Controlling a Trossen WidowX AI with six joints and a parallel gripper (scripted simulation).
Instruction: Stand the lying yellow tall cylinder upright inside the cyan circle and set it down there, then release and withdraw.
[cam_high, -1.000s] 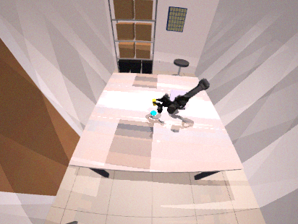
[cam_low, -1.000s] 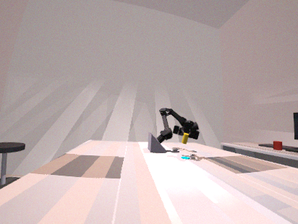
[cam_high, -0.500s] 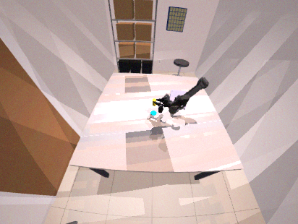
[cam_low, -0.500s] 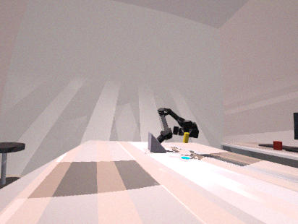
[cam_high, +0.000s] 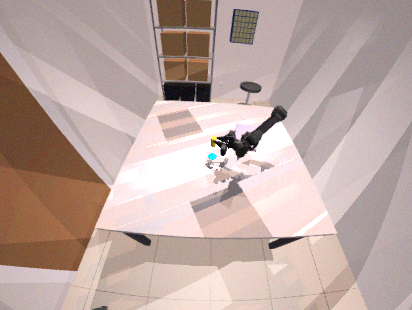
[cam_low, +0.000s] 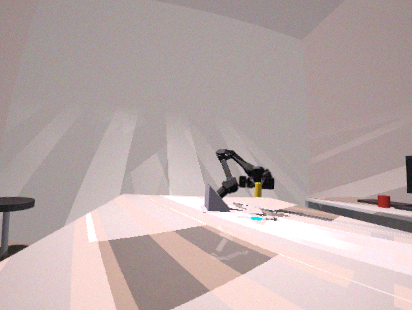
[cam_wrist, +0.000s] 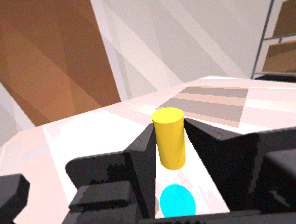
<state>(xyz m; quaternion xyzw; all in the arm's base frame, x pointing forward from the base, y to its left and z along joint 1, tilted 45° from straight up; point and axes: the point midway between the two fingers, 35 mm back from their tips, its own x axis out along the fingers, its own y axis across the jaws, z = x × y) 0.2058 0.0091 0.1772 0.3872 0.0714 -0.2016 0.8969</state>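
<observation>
Right now my gripper tip is 16 cm above the cyan circle. From my gripper tip the other things lie so: yellow tall cylinder (2 cm below).
</observation>
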